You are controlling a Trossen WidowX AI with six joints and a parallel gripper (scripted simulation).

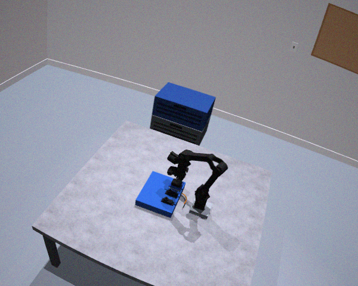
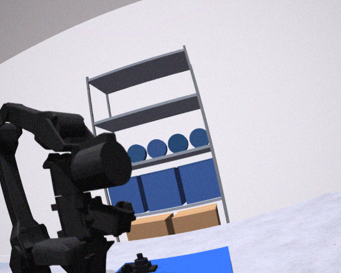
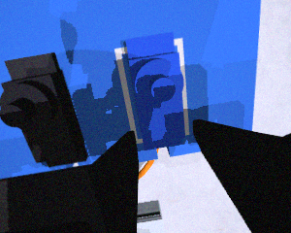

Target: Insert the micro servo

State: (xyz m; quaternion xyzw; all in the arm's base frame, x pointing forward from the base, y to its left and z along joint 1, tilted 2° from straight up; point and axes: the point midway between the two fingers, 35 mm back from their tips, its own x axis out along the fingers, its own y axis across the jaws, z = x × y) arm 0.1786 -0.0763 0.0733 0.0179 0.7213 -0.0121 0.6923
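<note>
Now: gripper tip 13 cm short of the blue deck, 7 cm to the right of it and 5 cm above it.
</note>
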